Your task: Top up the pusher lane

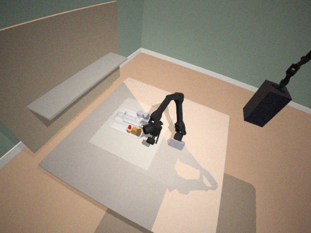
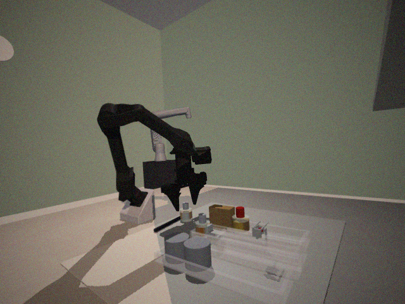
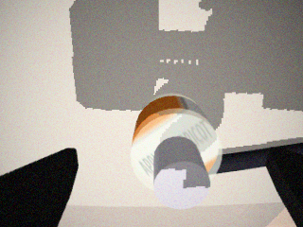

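My gripper tip is now 20 mm past the black stick, 70 mm to the left of it and 40 mm above it. From my gripper tip the other things lie so: brown box 160 mm ahead, 20 mm to the right, 10 mm below; grey pusher plate 260 mm ahead, 130 mm to the right; clear pusher lane 300 mm ahead, 120 mm to the right, 30 mm below.
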